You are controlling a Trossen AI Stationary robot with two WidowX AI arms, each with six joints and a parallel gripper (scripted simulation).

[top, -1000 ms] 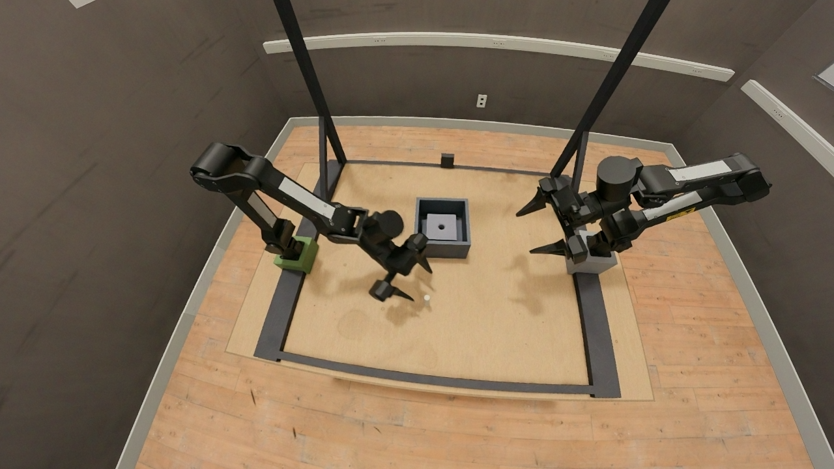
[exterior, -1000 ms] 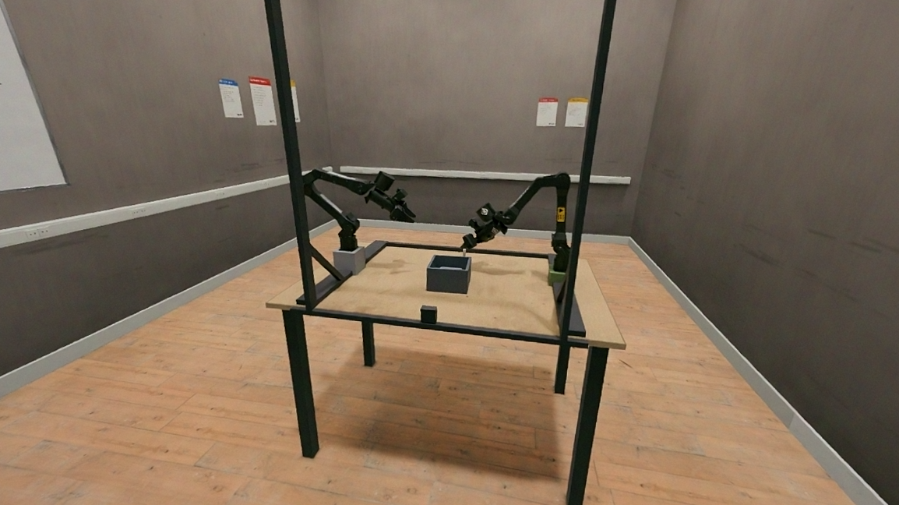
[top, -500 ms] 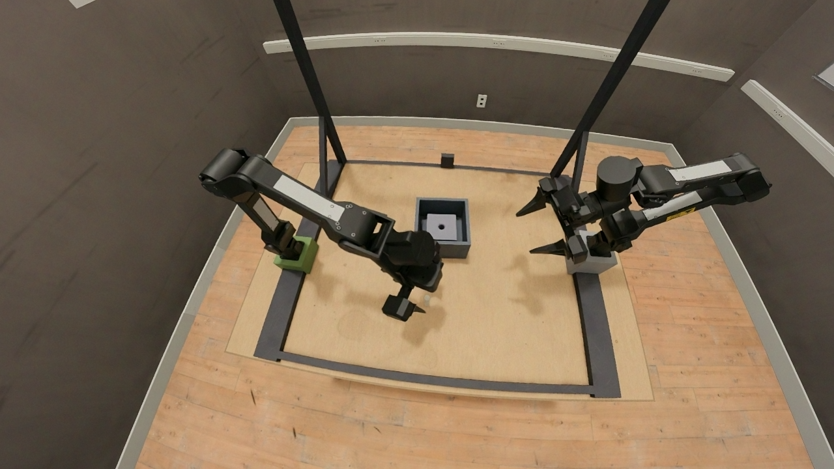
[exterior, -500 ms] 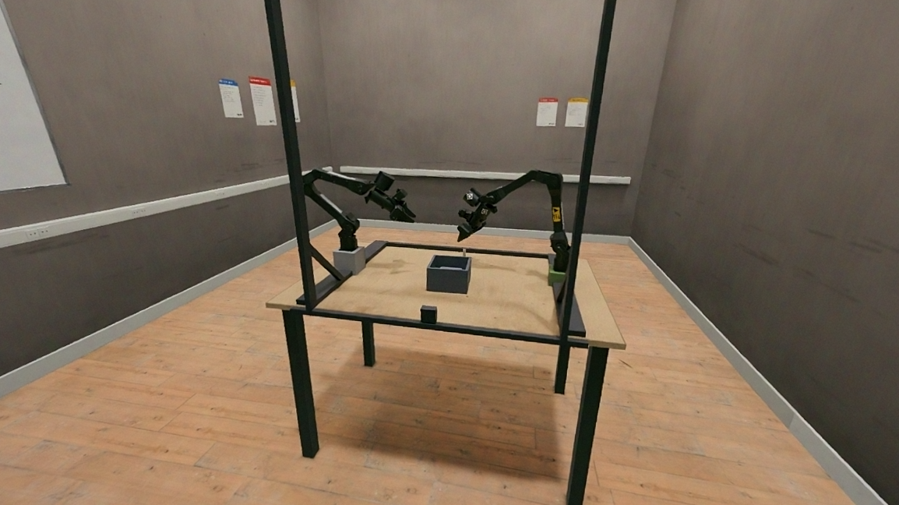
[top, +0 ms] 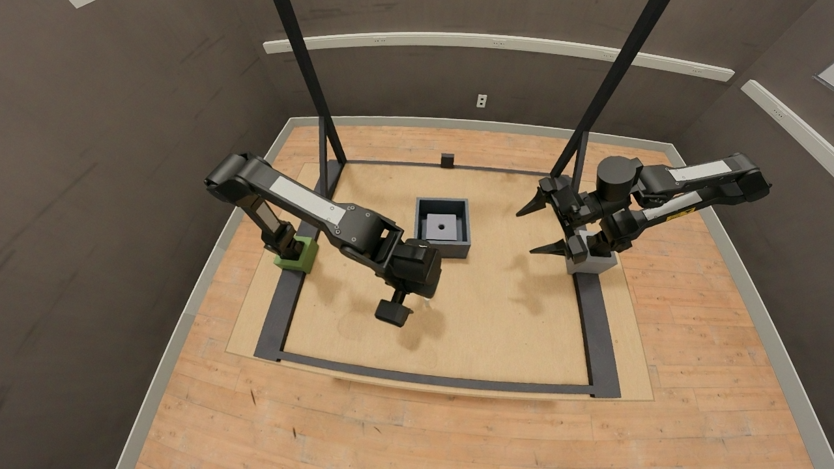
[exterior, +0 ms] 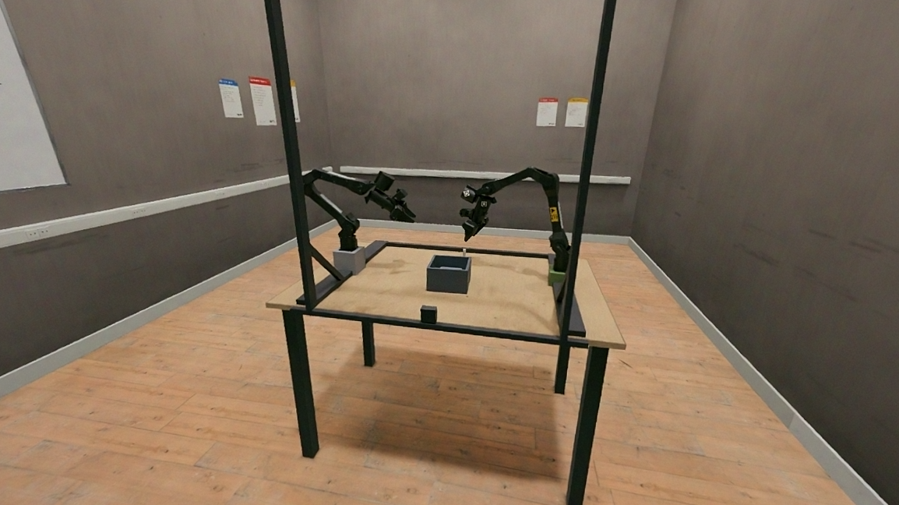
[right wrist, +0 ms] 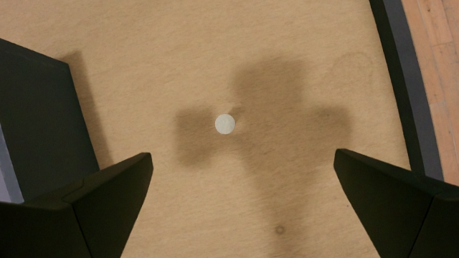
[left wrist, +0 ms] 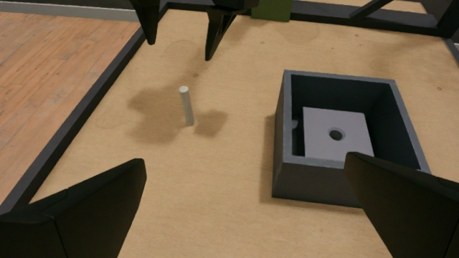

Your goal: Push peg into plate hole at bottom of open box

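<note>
Right now my right hand is 12 cm above the peg and 3 cm to the right of it. The rest, counted from my right hand: dark border strip 20 cm ahead, 15 cm below, 4 cm to the left; then grey plate 22 cm behind, 12 cm below, 7 cm to the left.
</note>
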